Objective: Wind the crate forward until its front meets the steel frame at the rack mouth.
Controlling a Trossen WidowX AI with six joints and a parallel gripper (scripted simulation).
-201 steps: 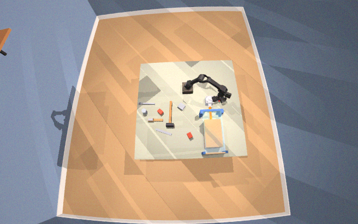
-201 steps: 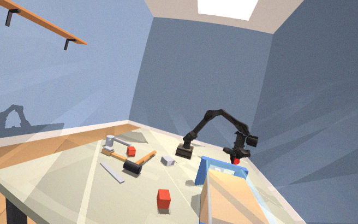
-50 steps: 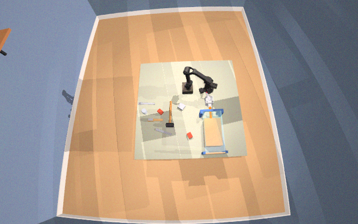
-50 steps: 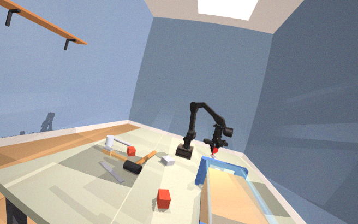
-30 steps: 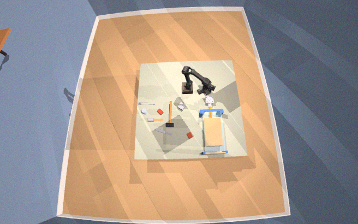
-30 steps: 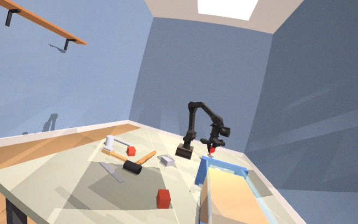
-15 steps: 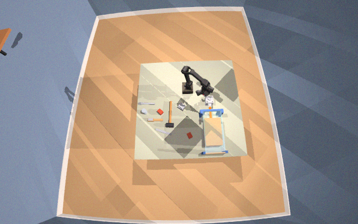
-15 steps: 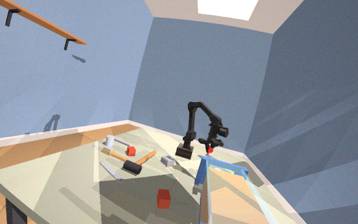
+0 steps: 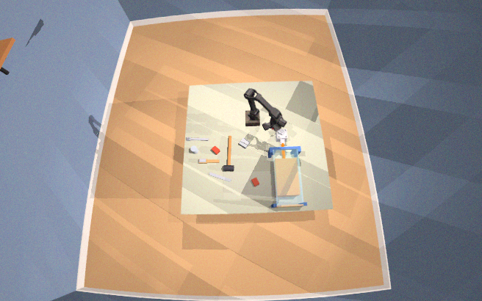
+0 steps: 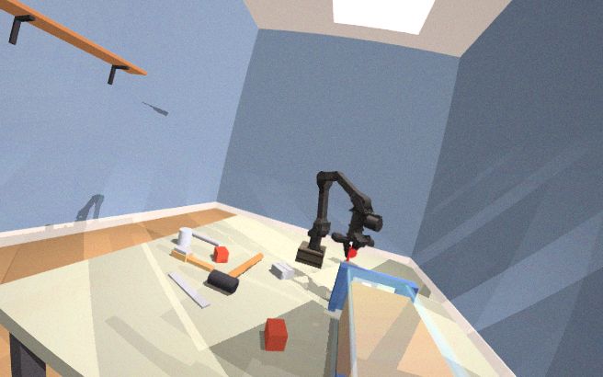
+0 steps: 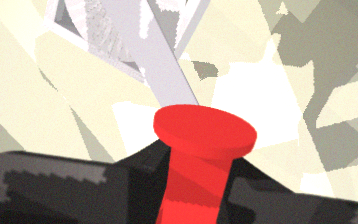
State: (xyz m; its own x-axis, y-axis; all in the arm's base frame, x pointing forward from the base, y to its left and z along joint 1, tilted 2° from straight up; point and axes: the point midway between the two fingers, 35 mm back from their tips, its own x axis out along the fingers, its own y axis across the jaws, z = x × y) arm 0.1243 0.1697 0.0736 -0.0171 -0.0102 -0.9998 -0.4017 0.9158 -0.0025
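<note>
The crank arm lies 20 mm ahead of my gripper tip, 30 mm to the left of it and 10 mm below it. Also, from my gripper tip: blue steel frame (210 mm ahead, 90 mm to the left, 10 mm below); white hand winch (30 mm ahead, 80 mm to the left, 80 mm below); red knob (20 mm above).
</note>
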